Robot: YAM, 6 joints.
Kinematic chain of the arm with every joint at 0, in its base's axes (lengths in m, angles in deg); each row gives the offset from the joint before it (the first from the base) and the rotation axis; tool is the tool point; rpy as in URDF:
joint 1: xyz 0 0 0.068 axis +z
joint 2: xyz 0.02 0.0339 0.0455 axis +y
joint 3: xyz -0.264 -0.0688 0 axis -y
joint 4: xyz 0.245 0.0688 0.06 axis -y
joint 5: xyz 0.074 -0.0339 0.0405 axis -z
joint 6: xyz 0.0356 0 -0.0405 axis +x
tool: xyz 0 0 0 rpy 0 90 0
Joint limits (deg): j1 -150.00..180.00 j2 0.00..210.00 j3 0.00..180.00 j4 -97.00..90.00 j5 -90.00..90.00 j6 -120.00..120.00
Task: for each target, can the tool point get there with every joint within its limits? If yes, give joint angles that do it. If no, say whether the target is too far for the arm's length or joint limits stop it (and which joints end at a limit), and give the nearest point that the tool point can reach.
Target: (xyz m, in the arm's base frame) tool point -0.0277 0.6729 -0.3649
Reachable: no: too far | nearest point -0.0218 0.5286 -0.2472 | short by 0.186 m
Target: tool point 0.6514 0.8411 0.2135
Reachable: no: too far | nearest point 0.3937 0.5084 0.1732 | short by 0.423 m
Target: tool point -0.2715 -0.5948 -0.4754
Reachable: no: too far | nearest point -0.2029 -0.4446 -0.2892 | short by 0.249 m
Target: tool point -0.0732 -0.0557 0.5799
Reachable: yes | joints 20.36 40.23 115.01 -48.14 48.70 35.34
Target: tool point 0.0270 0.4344 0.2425
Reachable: yes | joints 87.08 110.49 88.23 -25.59 7.86 44.18
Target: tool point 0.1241 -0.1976 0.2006
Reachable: yes | joints -65.47 71.88 21.55 41.87 -60.07 11.94
